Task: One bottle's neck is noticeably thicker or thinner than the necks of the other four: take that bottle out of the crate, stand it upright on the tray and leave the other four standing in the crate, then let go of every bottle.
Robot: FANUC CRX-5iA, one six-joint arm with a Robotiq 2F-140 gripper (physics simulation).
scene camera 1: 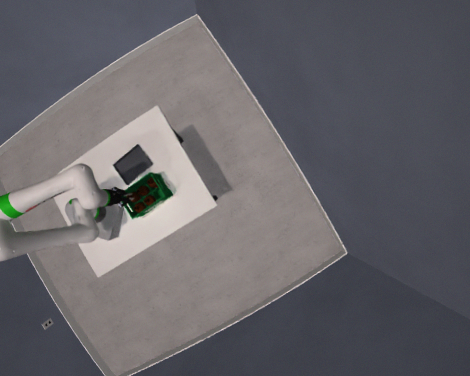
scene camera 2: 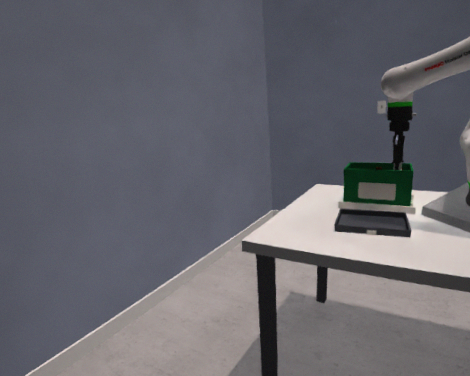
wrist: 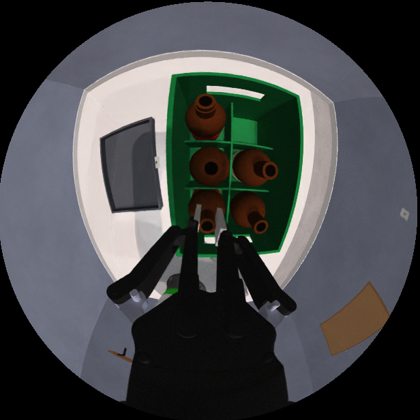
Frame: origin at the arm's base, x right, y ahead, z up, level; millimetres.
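Seen in the pictures: gripper, fingertip midpoint: (scene camera 1: 131,196); arm's base at its link origin: (scene camera 1: 96,213).
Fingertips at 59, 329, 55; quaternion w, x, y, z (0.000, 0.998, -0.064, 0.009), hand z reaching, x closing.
Offsets run from my fingertips to a thing's top centre, as dx, dy, dz. "*": to the spot under its first point. Level surfaces: height alone.
The green crate @[+38, +80, +42] (scene camera 1: 167,192) (scene camera 2: 351,187) (wrist: 291,140) holds five brown bottles, and its far right compartment in the wrist view is empty. My gripper (scene camera 1: 127,194) (scene camera 2: 398,167) (wrist: 207,213) is shut on the neck of the near left bottle (wrist: 204,199), which is in its compartment. The far left bottle (wrist: 205,120) seems to have a wider neck and mouth than the others. The middle left bottle (wrist: 202,162), middle right bottle (wrist: 248,167) and near right bottle (wrist: 245,207) stand in the crate. The dark tray @[* -238, +67, -127] (scene camera 1: 132,164) (scene camera 2: 372,221) (wrist: 131,170) is empty.
The crate and tray are on the white table @[dz -133] (scene camera 1: 110,255) (scene camera 2: 295,230), with the tray beside the crate's long side. Green dividers and high crate walls surround the bottles. The grey robot base plate (scene camera 1: 111,227) (scene camera 2: 445,207) is near the crate's near end.
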